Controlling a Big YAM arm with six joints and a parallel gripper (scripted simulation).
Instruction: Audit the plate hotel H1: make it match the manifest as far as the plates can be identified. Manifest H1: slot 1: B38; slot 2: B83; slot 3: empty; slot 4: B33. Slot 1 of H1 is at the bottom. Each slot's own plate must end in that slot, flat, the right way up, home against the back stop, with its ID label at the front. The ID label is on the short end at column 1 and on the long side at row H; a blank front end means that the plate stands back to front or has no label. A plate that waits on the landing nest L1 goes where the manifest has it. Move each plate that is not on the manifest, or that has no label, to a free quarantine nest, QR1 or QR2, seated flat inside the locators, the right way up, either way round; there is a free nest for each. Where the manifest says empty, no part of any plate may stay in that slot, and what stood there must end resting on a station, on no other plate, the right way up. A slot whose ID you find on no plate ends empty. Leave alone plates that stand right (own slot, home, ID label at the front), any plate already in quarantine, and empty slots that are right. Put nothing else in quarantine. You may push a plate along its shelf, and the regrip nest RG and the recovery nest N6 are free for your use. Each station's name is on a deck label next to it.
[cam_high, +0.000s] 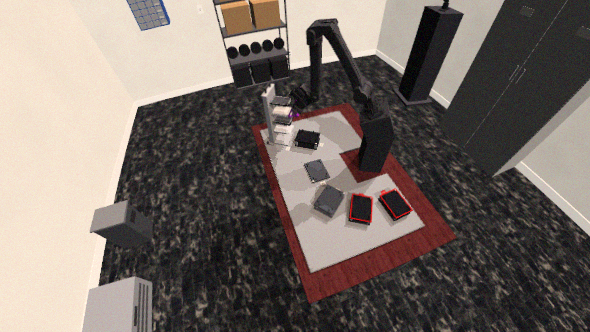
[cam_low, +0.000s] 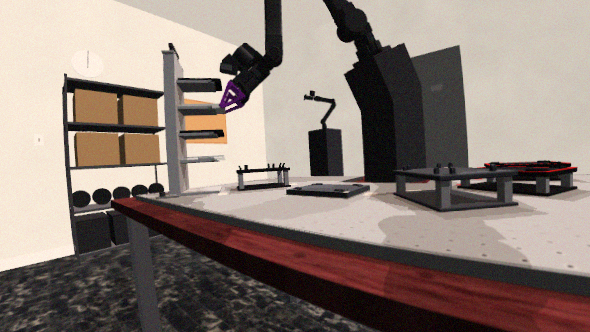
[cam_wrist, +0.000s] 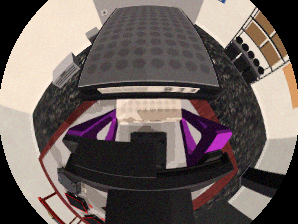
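Right now my hand is 50 mm short of the white plate and 20 mm to the left of it. Round my hand: dark plate: 80 mm above, 60 mm ahead, 30 mm to the right.
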